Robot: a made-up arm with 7 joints.
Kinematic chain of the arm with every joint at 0, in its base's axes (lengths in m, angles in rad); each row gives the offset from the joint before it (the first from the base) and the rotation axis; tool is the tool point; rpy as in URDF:
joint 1: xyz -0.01 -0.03 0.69 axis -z
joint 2: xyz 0 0.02 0.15 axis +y
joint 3: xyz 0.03 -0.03 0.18 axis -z
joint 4: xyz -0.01 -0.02 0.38 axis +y
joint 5: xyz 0.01 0 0.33 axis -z
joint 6: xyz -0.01 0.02 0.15 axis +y
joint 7: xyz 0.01 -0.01 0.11 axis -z
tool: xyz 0.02 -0.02 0.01 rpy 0 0 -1.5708
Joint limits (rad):
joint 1: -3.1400..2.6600
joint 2: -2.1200..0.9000
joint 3: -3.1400..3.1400
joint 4: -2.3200..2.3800
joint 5: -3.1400..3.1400
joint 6: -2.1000..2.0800
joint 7: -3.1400..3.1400
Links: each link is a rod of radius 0.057 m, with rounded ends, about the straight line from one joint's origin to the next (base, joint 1, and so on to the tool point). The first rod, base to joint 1, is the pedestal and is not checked.
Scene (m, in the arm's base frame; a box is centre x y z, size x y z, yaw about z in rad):
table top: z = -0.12
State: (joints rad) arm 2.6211 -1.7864 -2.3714 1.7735 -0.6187 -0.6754 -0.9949
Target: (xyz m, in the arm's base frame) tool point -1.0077 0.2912 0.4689
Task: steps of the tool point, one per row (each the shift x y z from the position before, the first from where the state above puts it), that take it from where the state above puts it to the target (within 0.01 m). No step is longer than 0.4 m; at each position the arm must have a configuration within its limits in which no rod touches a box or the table.
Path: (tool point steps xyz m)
1: 0.0618 0.2511 -0.0501
2: -0.0475 0.2730 -0.0350
3: -0.1609 0.2466 -0.0178
4: -0.2569 0.1737 0.0009
5: -0.3168 0.0657 0.0201
6: -0.3294 -0.0594 0.0390
7: -0.2916 -0.1804 0.0566
8: -0.2102 -0.2769 0.0720

